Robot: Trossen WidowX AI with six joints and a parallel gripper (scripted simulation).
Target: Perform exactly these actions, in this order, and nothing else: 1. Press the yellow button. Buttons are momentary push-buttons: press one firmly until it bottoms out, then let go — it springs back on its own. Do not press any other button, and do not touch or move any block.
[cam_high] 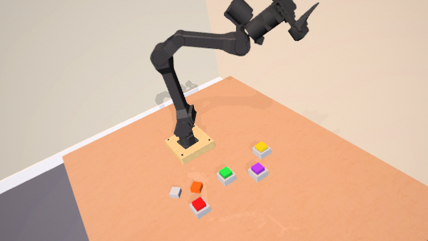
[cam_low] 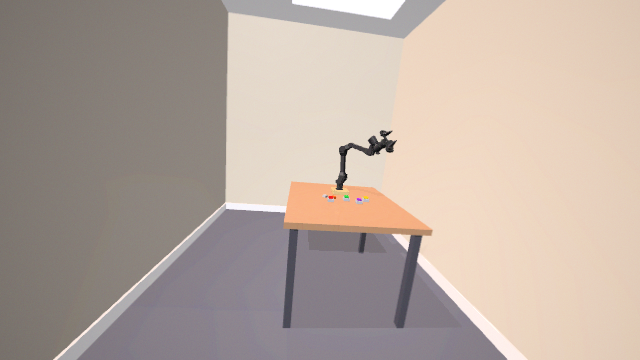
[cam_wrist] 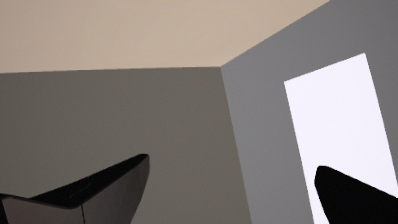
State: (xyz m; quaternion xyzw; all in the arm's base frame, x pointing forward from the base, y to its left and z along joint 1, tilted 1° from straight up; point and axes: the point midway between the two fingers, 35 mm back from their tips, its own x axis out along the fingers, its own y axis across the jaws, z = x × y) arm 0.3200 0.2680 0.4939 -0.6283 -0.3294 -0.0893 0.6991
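Right now my gripper tip is 520 mm above the yellow button, 110 mm to the left of it and 110 mm past it. The rest, counted from my gripper tip: purple button: 520 mm below, 190 mm to the right, 50 mm behind; green button: 520 mm below, 280 mm to the right, 110 mm behind; red button: 520 mm below, 420 mm to the right, 70 mm behind.
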